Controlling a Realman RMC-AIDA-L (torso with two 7-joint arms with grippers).
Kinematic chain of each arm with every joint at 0, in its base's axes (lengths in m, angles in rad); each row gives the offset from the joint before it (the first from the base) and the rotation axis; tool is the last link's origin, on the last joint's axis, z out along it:
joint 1: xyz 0 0 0.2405 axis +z
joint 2: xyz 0 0 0 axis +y
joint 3: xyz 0 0 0.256 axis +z
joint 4: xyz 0 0 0 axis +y
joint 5: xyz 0 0 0.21 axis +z
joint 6: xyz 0 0 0 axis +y
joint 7: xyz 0 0 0.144 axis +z
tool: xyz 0 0 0
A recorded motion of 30 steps. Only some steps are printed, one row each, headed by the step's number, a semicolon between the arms.
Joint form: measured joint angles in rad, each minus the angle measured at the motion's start. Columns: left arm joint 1, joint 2, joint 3, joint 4, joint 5, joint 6, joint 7; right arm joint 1, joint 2, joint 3, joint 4, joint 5, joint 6, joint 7.
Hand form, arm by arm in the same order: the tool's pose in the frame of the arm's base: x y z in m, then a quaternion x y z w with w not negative. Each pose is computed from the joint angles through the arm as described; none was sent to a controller.
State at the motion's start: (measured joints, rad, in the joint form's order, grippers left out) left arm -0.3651 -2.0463 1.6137 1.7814 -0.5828 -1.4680 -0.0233; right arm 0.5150 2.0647 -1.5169 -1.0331 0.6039 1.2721 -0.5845
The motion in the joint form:
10: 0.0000 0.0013 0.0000 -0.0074 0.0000 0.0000 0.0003; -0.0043 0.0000 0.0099 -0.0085 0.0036 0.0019 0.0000
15: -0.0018 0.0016 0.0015 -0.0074 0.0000 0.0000 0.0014; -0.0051 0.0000 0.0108 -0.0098 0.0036 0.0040 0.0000
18: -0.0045 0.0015 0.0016 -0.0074 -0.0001 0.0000 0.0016; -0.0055 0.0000 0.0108 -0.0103 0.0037 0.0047 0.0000
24: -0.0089 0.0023 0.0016 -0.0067 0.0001 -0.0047 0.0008; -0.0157 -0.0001 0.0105 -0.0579 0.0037 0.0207 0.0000
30: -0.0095 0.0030 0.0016 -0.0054 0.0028 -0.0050 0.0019; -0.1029 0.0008 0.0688 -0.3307 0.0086 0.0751 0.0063
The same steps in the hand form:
10: -0.1484 0.3144 0.0114 -0.84239 -0.46881 0.05294 0.26037; 0.2604 0.3353 -0.0475 -0.88273 0.40039 -0.18712 0.15960
15: -0.1478 0.3145 0.0112 -0.84336 -0.46717 0.05334 0.26010; 0.2605 0.3351 -0.0473 -0.88259 0.40084 -0.18714 0.15917
18: -0.1469 0.3149 0.0111 -0.84408 -0.46594 0.05299 0.26006; 0.2605 0.3349 -0.0473 -0.88257 0.40095 -0.18719 0.15894
24: -0.1459 0.3150 0.0113 -0.84481 -0.46468 0.05441 0.25964; 0.2535 0.3360 -0.0431 -0.88739 0.39135 -0.18110 0.16303
30: -0.1459 0.3153 0.0118 -0.84506 -0.46329 0.05506 0.26115; 0.2250 0.3400 -0.0056 -0.89751 0.36419 -0.12331 0.21596

